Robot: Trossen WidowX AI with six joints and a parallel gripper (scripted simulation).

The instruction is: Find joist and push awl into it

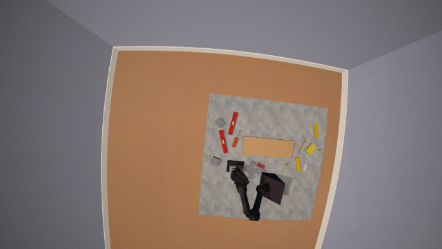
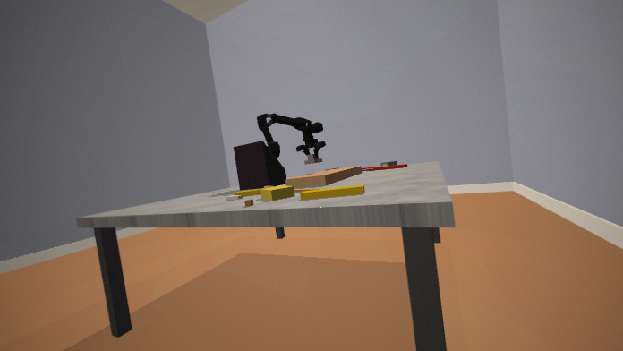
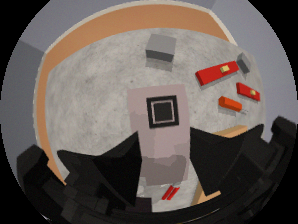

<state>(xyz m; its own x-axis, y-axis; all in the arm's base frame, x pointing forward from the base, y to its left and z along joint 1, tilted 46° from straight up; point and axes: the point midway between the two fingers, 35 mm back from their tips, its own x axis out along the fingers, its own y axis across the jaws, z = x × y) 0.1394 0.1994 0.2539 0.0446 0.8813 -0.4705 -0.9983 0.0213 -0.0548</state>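
Now: the dark tray 10 cm below my gripper tip and 1 cm to the right of it. The rest, counted from my gripper tip: awl: 55 cm to the right, 11 cm below, 6 cm ahead; then square indicator window: 3 cm above, 2 cm to the left; then stud finder: 2 cm above, 1 cm to the left.
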